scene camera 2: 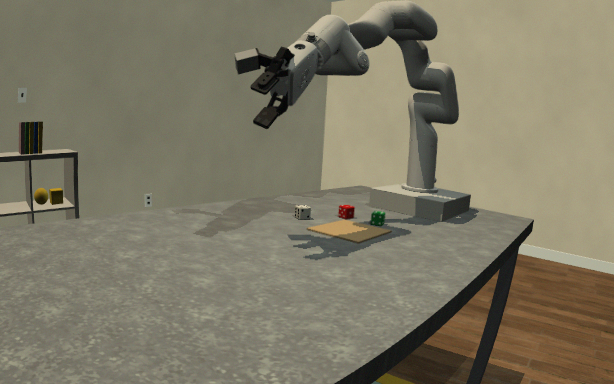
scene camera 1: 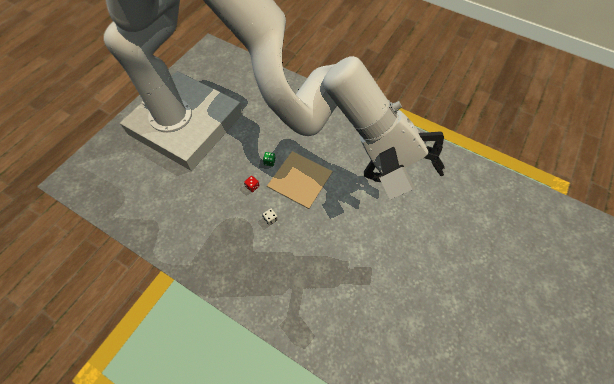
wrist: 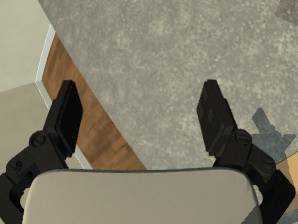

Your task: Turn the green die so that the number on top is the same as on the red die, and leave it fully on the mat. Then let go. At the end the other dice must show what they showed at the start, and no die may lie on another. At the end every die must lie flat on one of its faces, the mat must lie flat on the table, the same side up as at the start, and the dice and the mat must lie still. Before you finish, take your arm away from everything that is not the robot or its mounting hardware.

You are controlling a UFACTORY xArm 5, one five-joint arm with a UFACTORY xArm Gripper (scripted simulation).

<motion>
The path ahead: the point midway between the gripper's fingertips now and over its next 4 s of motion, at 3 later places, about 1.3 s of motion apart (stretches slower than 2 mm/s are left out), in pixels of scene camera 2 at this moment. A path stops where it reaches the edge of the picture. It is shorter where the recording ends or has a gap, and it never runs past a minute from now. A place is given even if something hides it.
My gripper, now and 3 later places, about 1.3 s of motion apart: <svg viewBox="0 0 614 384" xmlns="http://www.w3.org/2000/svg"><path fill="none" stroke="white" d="M258 108L290 156L290 194L329 197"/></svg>
</motion>
